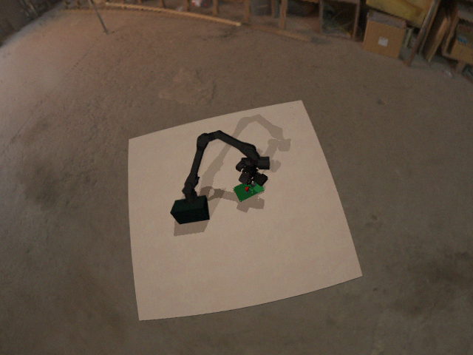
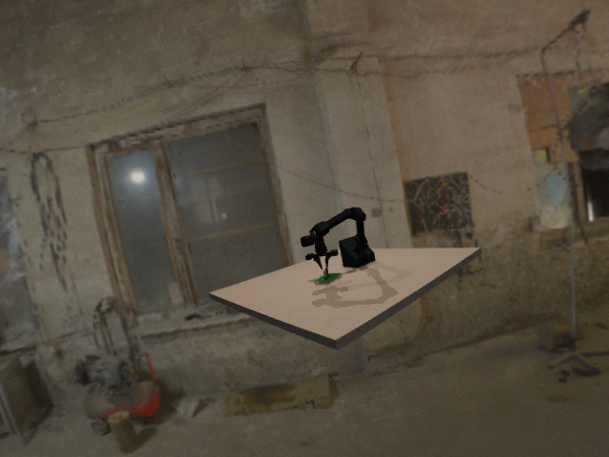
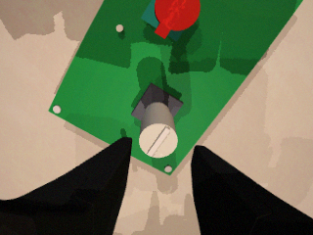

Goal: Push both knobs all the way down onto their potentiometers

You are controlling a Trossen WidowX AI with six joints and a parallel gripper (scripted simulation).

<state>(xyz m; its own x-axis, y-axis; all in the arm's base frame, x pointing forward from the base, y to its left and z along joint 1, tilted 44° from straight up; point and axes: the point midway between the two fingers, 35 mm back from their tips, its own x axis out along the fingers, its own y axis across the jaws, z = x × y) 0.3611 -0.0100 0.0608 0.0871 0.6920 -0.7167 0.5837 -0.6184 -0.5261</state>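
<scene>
The grey knob is 20 mm below my gripper tip. Round my gripper tip: red knob (40 mm behind, 30 mm to the right, 30 mm below).
</scene>
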